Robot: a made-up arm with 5 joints.
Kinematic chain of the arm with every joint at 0, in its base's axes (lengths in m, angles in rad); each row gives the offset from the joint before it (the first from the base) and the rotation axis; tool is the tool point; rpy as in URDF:
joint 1: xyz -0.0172 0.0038 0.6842 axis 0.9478 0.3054 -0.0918
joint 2: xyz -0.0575 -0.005 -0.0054 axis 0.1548 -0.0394 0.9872
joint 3: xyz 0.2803 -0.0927 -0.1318 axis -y
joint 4: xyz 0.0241 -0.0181 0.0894 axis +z
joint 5: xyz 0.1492 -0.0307 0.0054 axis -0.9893 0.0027 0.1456
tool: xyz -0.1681 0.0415 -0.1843 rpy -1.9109 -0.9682 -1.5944
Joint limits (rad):
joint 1: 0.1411..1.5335
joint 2: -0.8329..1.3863
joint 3: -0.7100..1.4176
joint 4: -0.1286..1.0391
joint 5: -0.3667..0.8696
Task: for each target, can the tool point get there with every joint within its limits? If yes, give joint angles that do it. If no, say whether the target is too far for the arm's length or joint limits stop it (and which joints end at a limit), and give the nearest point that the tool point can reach.
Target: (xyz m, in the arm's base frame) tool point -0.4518 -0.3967 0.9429
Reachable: no: joint limits stop it (at a limit: joint 1, joint 2, joint 3, joint 5) | nearest point -0.0292 -0.4200 0.6323 | short by 0.525 m
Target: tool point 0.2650 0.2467 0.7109
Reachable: yes | joints 1.3893 0.7703 1.0468 0.2526 0.0668
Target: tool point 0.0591 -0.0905 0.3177
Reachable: yes | joints 0.6963 -0.5095 0.3186 0.4774 0.0915
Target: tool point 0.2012 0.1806 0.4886
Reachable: yes | joints 0.2818 0.7124 0.0869 0.0682 0.0260
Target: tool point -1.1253 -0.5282 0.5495
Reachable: no: too far | nearest point -0.1720 -0.2587 0.4051 | short by 1.001 m
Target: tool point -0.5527 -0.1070 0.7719
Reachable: no: joint limits stop it (at a limit: joint 1, joint 2, joint 3, joint 4) | nearest point -0.2774 0.0608 0.3696 | short by 0.516 m
